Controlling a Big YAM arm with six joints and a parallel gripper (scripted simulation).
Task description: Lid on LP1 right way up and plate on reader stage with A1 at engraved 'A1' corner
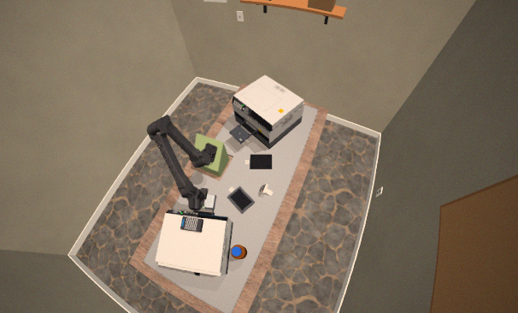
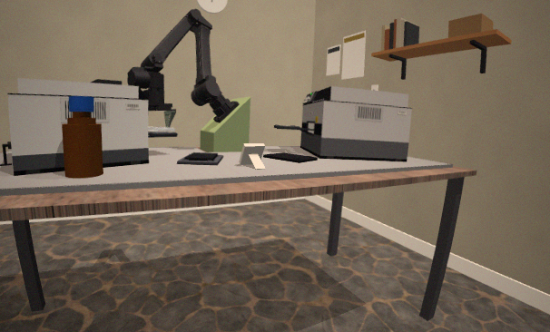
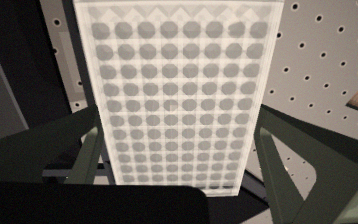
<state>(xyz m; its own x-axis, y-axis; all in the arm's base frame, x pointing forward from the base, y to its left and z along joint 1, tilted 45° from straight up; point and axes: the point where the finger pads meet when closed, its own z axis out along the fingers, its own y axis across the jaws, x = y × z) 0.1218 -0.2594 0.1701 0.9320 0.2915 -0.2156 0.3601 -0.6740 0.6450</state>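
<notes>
My hand is 19 cm short of the dark lid, 13 cm to the right of it and 8 cm above it. Round my hand: lidded white well plate (right at my hand); brown capped bottle (36 cm ahead, 19 cm to the right, 2 cm above); grey pad (19 cm ahead, 13 cm to the left, 9 cm below).
</notes>
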